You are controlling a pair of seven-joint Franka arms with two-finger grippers.
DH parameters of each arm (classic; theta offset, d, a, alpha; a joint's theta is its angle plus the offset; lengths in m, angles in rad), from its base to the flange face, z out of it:
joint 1: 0 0.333 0 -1.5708
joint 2: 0 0 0 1.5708
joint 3: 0 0.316 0.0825 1.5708
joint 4: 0 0 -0.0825 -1.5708
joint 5: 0 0.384 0 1.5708
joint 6: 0 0 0.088 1.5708
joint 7: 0 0.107 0 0
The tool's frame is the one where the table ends.
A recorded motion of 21 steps. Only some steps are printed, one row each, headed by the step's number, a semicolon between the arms.
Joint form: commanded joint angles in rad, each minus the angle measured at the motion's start. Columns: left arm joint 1, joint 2, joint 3, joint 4, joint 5, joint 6, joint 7; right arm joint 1, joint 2, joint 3, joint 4, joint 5, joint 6, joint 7.
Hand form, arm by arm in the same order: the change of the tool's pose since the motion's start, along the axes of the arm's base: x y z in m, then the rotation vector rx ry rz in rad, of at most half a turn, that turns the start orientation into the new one. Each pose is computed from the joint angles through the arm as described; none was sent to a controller.
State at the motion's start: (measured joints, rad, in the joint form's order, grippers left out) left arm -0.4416 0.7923 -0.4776 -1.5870 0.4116 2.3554 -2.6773; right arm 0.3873 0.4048 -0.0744 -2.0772 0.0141 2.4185 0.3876
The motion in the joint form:
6: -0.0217 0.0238 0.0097 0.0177 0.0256 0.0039 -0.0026; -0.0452 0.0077 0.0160 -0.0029 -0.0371 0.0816 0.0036
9: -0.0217 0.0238 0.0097 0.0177 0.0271 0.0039 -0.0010; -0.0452 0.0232 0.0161 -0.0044 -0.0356 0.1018 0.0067
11: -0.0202 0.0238 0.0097 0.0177 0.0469 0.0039 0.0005; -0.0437 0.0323 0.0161 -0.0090 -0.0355 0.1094 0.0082
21: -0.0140 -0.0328 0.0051 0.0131 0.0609 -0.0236 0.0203; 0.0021 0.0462 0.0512 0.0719 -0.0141 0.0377 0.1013
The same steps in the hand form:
6: -0.0041 -0.0072 -0.0098 0.0103 -0.0123 -0.0231; 0.0117 -0.0142 0.0011 0.0051 -0.0717 -0.0024
9: -0.0041 -0.0072 -0.0098 0.0108 -0.0135 -0.0256; 0.0116 -0.0141 -0.0068 0.0065 -0.0747 -0.0060
11: -0.0031 -0.0064 -0.0098 0.0178 -0.0270 -0.0385; 0.0095 -0.0139 -0.0132 0.0045 -0.0690 -0.0058
21: 0.0017 -0.0051 0.0235 0.0245 -0.0720 -0.0644; 0.0130 0.0381 0.0031 0.0281 -0.0577 -0.0396

